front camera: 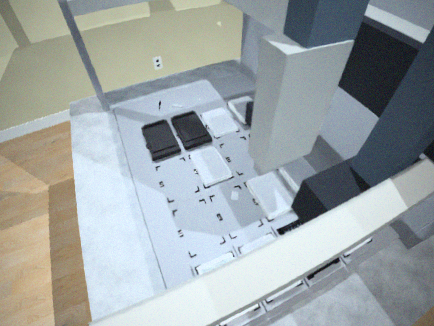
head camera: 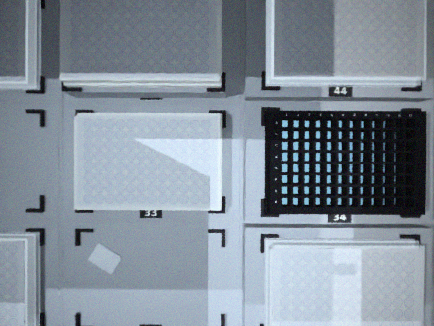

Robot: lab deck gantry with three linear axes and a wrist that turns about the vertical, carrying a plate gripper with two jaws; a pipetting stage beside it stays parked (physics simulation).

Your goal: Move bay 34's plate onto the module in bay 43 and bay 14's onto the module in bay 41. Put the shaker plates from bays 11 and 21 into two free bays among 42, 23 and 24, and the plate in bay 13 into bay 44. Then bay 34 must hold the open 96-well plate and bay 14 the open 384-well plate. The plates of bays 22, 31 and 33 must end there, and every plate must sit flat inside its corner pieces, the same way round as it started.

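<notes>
The black open 96-well plate sits in bay 34. Lidded plates stand in bay 33, on bay 43's module, in bay 44, in bay 24, in bay 42 and in bay 22. White plates show at bay 31, bay 41 and bay 14, the last partly hidden. Shakers carry no plates. My gripper's dark body is low over the deck's right side; its jaws are hidden.
The pale pipetting stage stands behind, hiding some bays. A cream front rail crosses the view and hides part of the near bays. A small white scrap lies in bay 23. Bays 12, 13 and 32 hold no plate.
</notes>
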